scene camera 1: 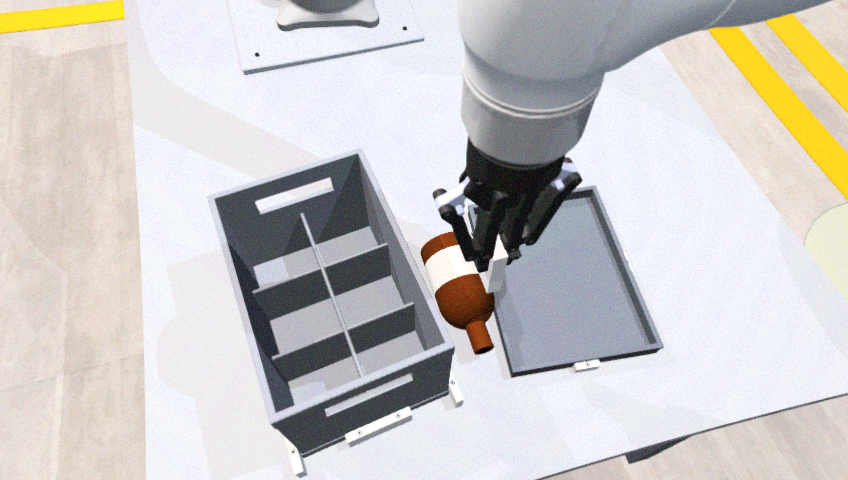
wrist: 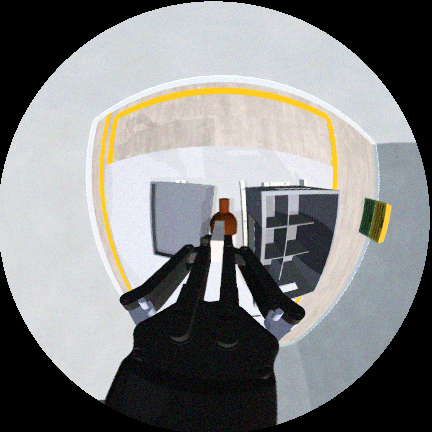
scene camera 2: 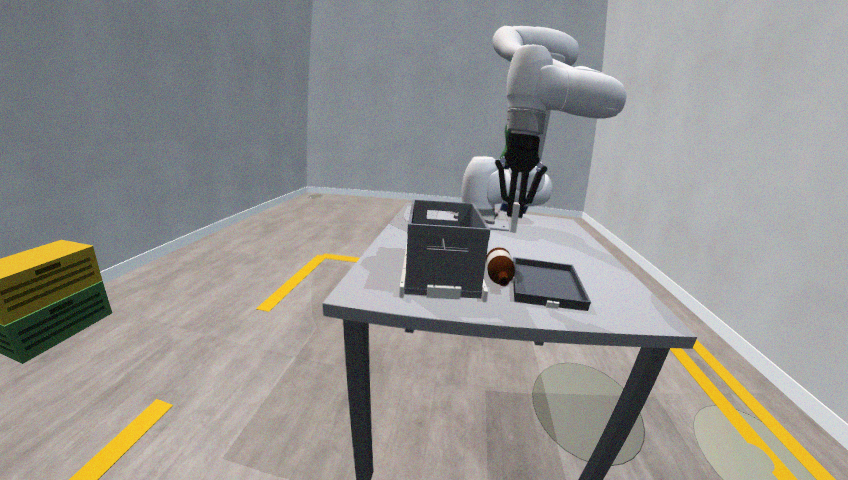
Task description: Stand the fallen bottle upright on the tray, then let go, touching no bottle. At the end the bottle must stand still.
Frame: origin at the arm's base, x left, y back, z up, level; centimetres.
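Seen in the pictures: gripper, fingertip midpoint: [scene camera 1: 488, 280] [wrist: 219, 228] [scene camera 2: 512, 231].
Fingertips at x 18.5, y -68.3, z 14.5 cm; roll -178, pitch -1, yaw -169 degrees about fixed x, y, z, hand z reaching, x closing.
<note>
Pixels of each thing's middle, then the offset from my fingertips to it. "spot": a spot on its surface instead.
- brown bottle at the middle of its body: [scene camera 1: 464, 295] [scene camera 2: 501, 269] [wrist: 223, 226] dx -1.4, dy +3.8, dz -12.1 cm
- grey low-rimmed tray at a spot on its surface: [scene camera 1: 580, 303] spot: dx +14.4, dy +2.7, dz -15.3 cm
- dark grey crate at the middle of its body: [scene camera 1: 333, 299] [scene camera 2: 443, 243] [wrist: 284, 241] dx -17.7, dy +2.5, dz -7.0 cm
The brown bottle [scene camera 1: 464, 300] [scene camera 2: 501, 268] [wrist: 228, 218], with a white label, lies on its side on the table between the divided crate and the tray. Its neck points to the table's front edge. The grey low-rimmed tray [scene camera 1: 580, 303] [scene camera 2: 550, 284] [wrist: 182, 217] lies flat beside it, with no bottle on it. My gripper [scene camera 1: 495, 267] [scene camera 2: 515, 215] [wrist: 219, 228] is shut and empty, its pale finger pads together. It points down and hangs above the bottle and the tray's near side rim. The fingers hide part of the bottle in scene camera 1 and the wrist view.
The dark grey crate [scene camera 1: 437, 350] [scene camera 2: 447, 261] [wrist: 255, 220] with thin dividers stands beside the bottle, its walls much higher than the tray's rim. Small white blocks sit at the crate's base and at the tray's edge. The robot's base plate [scene camera 1: 333, 50] is at the back.
</note>
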